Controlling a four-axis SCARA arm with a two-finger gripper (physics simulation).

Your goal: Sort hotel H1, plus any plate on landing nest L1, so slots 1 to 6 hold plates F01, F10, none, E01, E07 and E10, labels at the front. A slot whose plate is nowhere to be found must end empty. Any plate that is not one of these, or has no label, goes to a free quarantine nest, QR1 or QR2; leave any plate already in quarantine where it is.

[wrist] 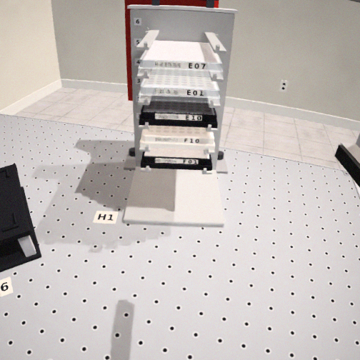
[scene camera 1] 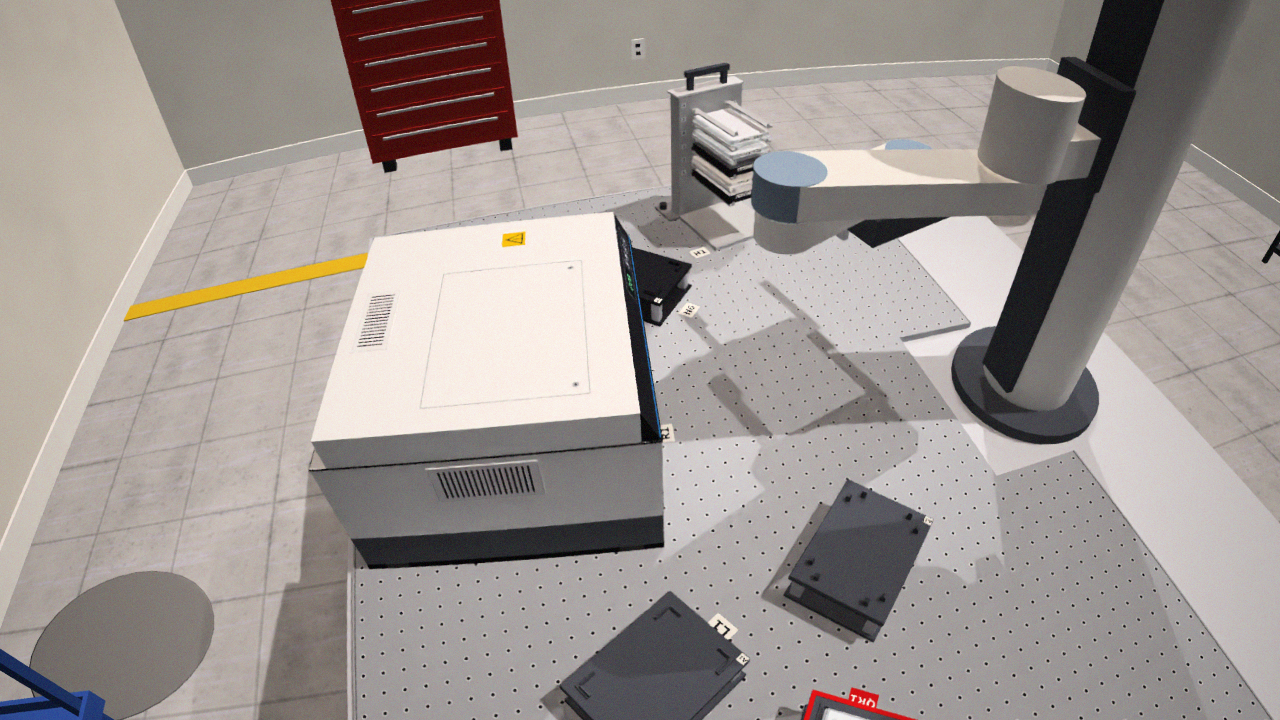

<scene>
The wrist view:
pale plate F10: 175,137
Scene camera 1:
pale plate F10: 745,179
white boxy machine: 625,482
</scene>
